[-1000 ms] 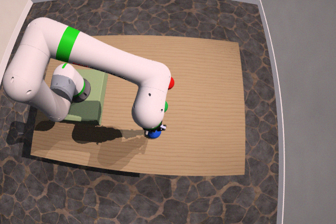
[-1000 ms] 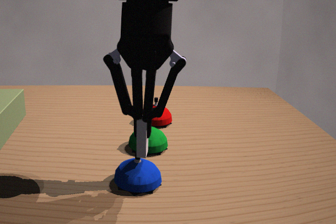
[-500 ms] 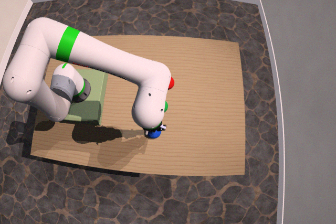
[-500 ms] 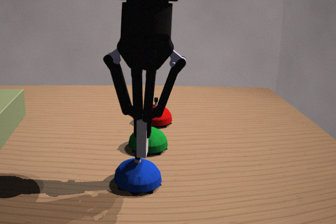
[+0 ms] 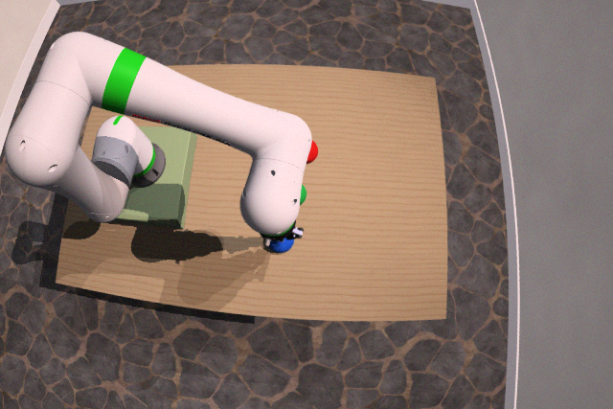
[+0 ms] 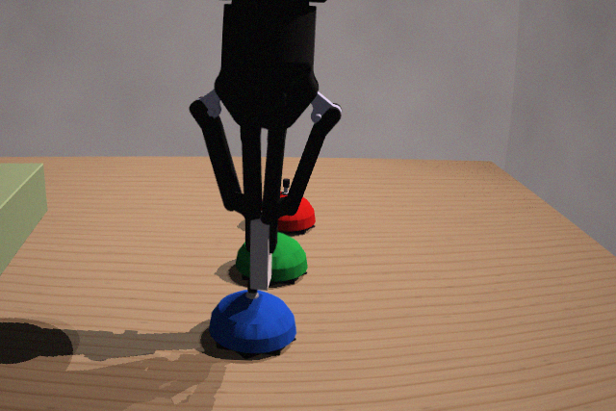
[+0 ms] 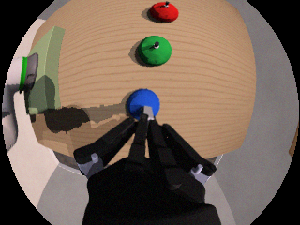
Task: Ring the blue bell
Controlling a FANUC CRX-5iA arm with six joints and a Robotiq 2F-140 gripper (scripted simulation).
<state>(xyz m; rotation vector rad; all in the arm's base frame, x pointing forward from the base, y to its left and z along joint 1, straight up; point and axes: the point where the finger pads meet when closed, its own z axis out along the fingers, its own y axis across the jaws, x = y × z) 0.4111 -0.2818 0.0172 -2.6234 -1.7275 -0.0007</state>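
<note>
Right now my hand is 6 cm above the blue bell and 1 cm past it. Also, from my hand: red bell (27 cm to the left, 11 cm ahead, 5 cm below); green bell (14 cm to the left, 5 cm below, 5 cm ahead).
</note>
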